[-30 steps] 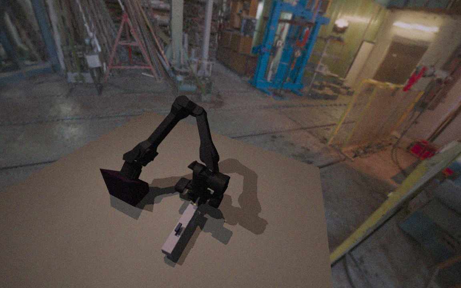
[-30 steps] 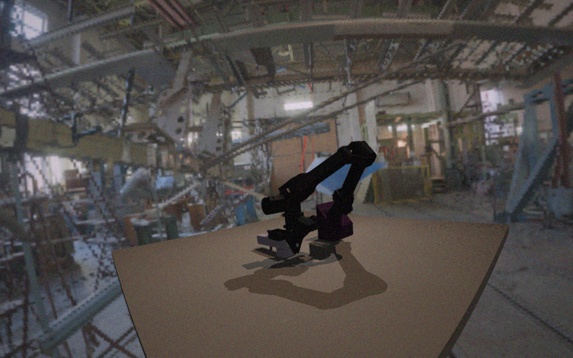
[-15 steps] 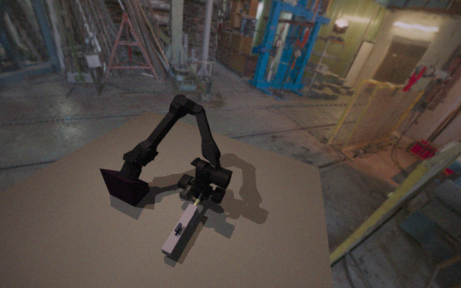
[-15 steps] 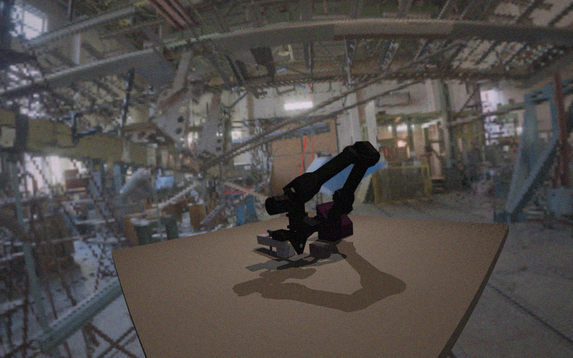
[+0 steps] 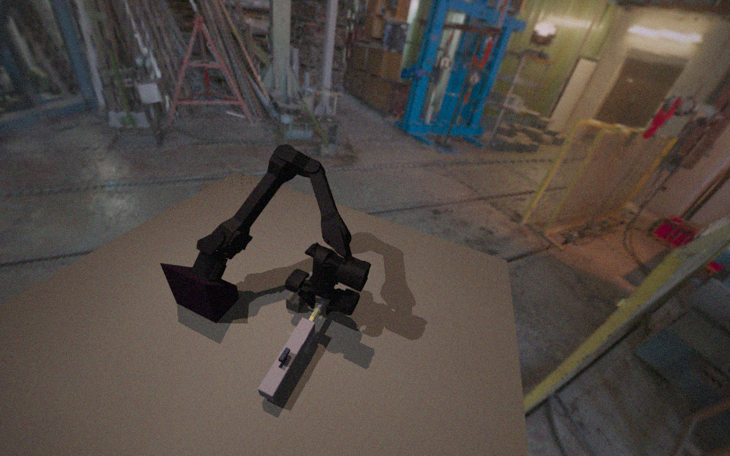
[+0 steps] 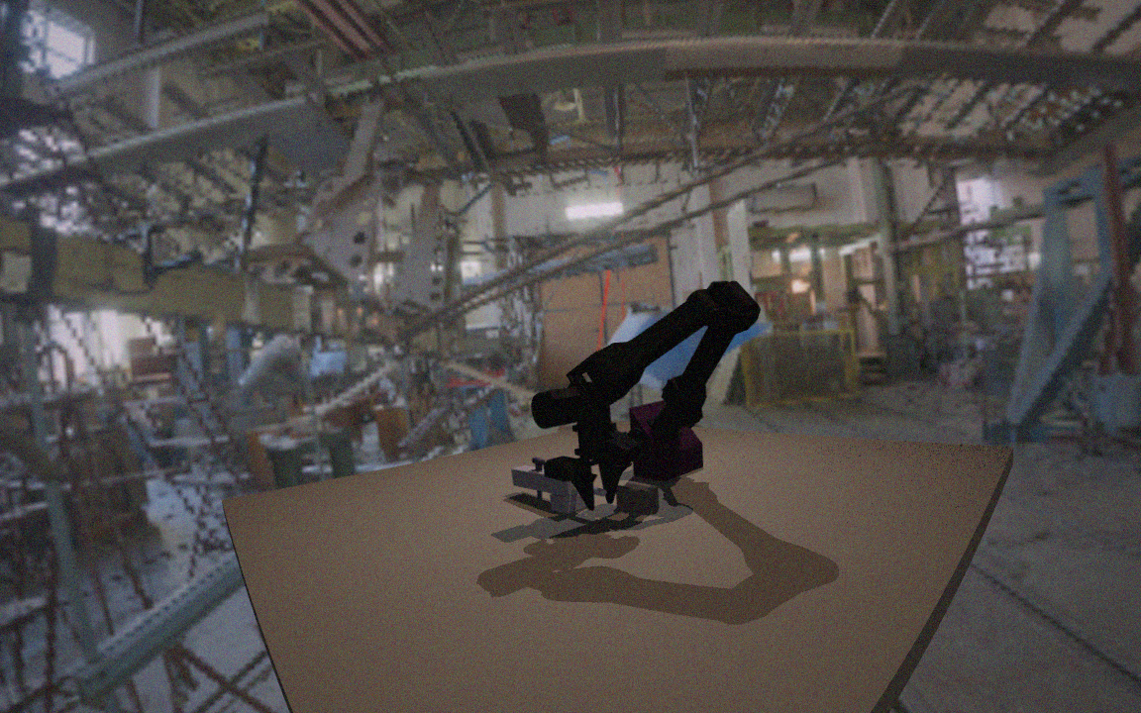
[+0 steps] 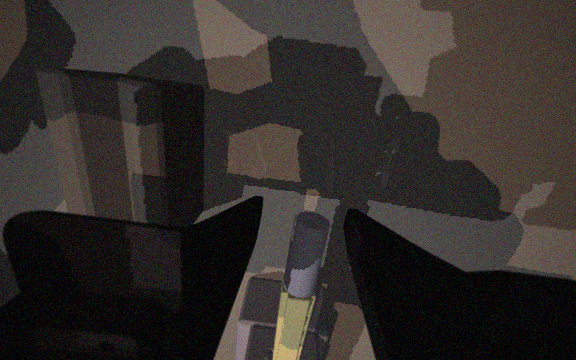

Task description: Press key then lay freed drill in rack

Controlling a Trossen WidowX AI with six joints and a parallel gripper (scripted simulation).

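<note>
The drill lies 50 mm to the right of my gripper tip and 30 mm above it. From my gripper tip the other things lie so: dark key (180 mm to the right, 30 mm above, 10 mm behind); light-grey holder block (150 mm to the right, 20 mm above, 10 mm behind); rack (70 mm behind, 20 mm to the left).
</note>
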